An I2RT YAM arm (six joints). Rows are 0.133 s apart.
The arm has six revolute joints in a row. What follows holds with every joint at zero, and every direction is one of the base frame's. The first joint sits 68 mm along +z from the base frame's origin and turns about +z. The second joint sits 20 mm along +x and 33.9 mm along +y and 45.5 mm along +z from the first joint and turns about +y. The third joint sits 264 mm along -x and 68.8 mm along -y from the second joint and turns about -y. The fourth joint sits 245 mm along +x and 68.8 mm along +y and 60 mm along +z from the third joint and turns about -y. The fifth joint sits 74 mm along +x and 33.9 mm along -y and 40.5 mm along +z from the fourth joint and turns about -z. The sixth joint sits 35.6 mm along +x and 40.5 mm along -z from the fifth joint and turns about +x. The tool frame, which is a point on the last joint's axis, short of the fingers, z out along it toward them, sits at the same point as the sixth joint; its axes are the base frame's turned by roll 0, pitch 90 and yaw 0 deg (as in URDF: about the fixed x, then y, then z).
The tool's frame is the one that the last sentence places.
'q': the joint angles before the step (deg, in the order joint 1, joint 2, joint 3, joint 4, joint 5, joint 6). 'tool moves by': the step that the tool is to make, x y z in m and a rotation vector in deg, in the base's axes. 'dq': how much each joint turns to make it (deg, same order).
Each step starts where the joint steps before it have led.
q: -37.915 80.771 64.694 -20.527 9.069 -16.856
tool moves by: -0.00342 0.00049 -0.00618 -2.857 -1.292 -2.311
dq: -0.009 -1.142 -3.357 4.966 2.722 0.137
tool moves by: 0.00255 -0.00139 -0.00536 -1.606 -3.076 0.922
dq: -0.041 0.088 -2.388 5.887 -1.148 0.017
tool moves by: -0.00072 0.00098 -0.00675 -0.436 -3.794 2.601
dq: -0.334 -0.598 -3.221 5.825 -3.535 0.340
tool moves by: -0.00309 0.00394 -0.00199 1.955 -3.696 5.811
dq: -0.637 -1.301 -2.101 2.438 -7.480 0.566
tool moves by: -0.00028 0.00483 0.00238 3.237 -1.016 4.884
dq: 0.000 -0.649 0.505 -2.361 -5.776 0.676
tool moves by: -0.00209 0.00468 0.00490 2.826 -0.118 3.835
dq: -0.086 -0.887 1.052 -3.598 -4.527 0.195
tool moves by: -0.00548 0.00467 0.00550 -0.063 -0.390 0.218
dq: 0.001 -1.861 -0.248 -1.257 -0.284 0.071
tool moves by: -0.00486 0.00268 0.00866 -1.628 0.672 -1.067
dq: 0.018 -1.523 0.795 -1.990 1.750 -0.998
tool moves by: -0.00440 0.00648 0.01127 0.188 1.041 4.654
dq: -0.018 -1.417 2.100 -4.973 -3.863 -2.728
